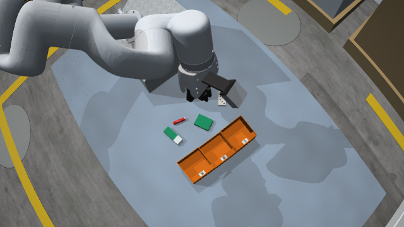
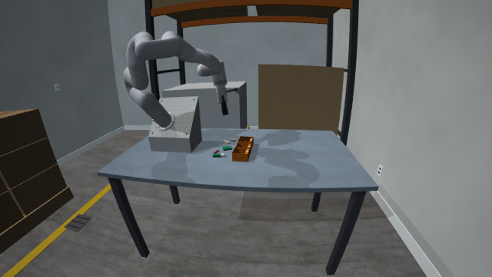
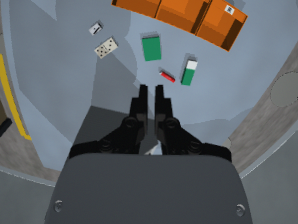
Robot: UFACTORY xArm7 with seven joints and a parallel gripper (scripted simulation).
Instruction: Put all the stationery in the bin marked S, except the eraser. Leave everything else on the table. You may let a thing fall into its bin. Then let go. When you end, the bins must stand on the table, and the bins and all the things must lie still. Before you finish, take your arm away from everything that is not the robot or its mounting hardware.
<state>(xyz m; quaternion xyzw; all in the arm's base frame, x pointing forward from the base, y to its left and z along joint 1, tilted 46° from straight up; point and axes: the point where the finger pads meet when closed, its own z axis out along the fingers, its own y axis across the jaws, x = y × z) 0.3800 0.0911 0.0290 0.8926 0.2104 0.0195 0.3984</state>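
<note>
The orange bin lies 21 cm below my hand, 11 cm ahead of it and 3 cm to the right of it. The rest, counted from my hand: dotted domino (23 cm below, 9 cm to the left, 3 cm behind); red battery (23 cm below, 7 cm to the right, 4 cm behind); green block (23 cm below, 1 cm to the right).
</note>
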